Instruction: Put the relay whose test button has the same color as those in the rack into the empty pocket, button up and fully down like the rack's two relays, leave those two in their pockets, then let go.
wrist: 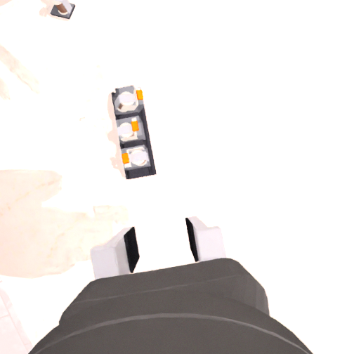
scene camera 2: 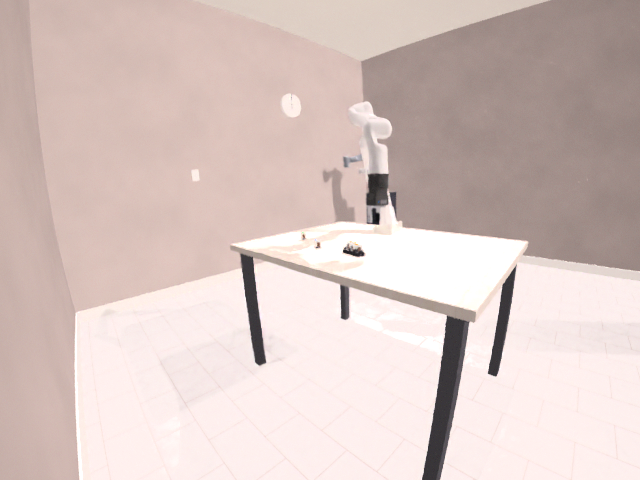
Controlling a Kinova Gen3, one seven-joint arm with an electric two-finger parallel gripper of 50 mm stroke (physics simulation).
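Frame: origin at the arm's base, x ahead, y left, z up, level; millimetres.
Seen in the pictures: gripper, fingertip midpoint: (scene camera 2: 374, 222); arm's base, origin of the base link: (scene camera 2: 387, 224).
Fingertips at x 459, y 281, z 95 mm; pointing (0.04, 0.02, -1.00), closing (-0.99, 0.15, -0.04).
Observation:
Offsets run from my fingertips to a thing's middle. "pt": to the spot under its first point. Level surfaces: height alone.
The black rack {pt dz -128, dx +26, dy -83 mm} (scene camera 2: 353, 252) (wrist: 151, 163) stands on the table. In the wrist view it holds three relays in a row, each with an orange button facing up: a far relay (wrist: 127, 101), a middle relay (wrist: 126, 131) and a near relay (wrist: 138, 157). The near one's button is on the left, the others' on the right. Whether all sit equally deep is hard to tell. My gripper (wrist: 162, 237) is open and empty, above the table and short of the rack's near end. Its fingertips are unclear in the scene view.
Two small loose relays {dz -120, dx -25, dy -502 mm} (scene camera 2: 303, 236) {dz -120, dx +50, dy -290 mm} (scene camera 2: 317, 243) stand on the table {dz -142 mm} (scene camera 2: 413, 268), left of the rack in the scene view. One loose relay (wrist: 63, 9) is partly cut off at the wrist view's top left; its button does not show.

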